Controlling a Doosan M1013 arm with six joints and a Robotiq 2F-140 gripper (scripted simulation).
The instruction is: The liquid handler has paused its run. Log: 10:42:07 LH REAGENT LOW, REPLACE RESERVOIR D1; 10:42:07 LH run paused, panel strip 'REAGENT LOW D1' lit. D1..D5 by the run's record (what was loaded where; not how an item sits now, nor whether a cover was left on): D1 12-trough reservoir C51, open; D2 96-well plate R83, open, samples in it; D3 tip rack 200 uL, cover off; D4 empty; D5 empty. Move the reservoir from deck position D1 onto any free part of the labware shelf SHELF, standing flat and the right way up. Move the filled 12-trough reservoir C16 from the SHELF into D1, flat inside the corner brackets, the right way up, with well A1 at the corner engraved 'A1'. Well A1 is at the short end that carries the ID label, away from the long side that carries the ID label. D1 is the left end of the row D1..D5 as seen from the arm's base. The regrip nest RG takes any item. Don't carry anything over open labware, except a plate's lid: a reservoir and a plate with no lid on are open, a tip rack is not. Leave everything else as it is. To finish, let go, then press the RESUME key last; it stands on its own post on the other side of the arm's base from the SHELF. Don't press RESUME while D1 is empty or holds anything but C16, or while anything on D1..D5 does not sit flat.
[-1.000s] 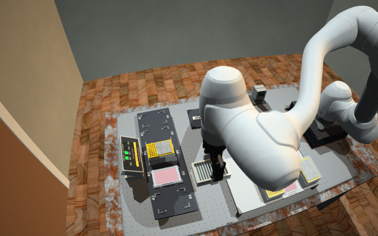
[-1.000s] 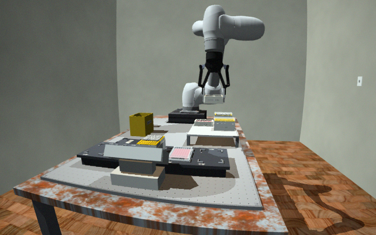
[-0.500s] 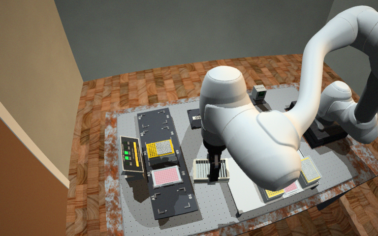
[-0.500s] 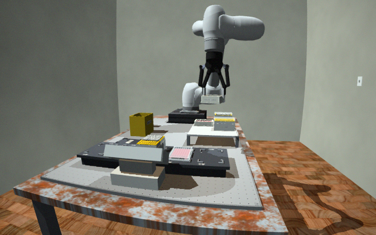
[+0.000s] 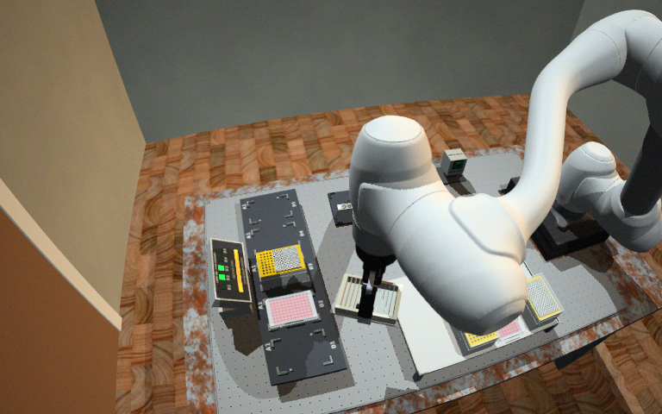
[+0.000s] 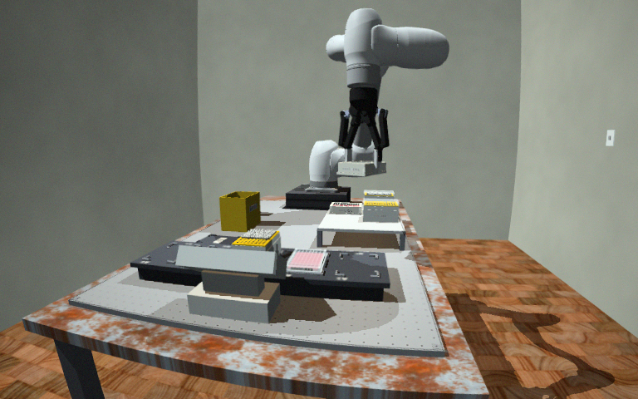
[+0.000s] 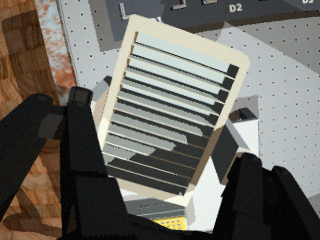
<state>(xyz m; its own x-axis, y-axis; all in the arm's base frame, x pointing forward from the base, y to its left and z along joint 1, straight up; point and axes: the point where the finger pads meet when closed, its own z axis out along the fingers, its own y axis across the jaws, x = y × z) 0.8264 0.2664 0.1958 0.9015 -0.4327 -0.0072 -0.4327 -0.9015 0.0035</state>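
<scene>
Now: the cream 12-trough reservoir 2 cm below my hand. Round my hand: shelf label (32 cm behind, 18 cm to the right, 28 cm below); then yellow tip rack (18 cm ahead, 24 cm to the right, 19 cm below); then white shelf (33 cm behind, 2 cm to the right, 22 cm below).
</scene>
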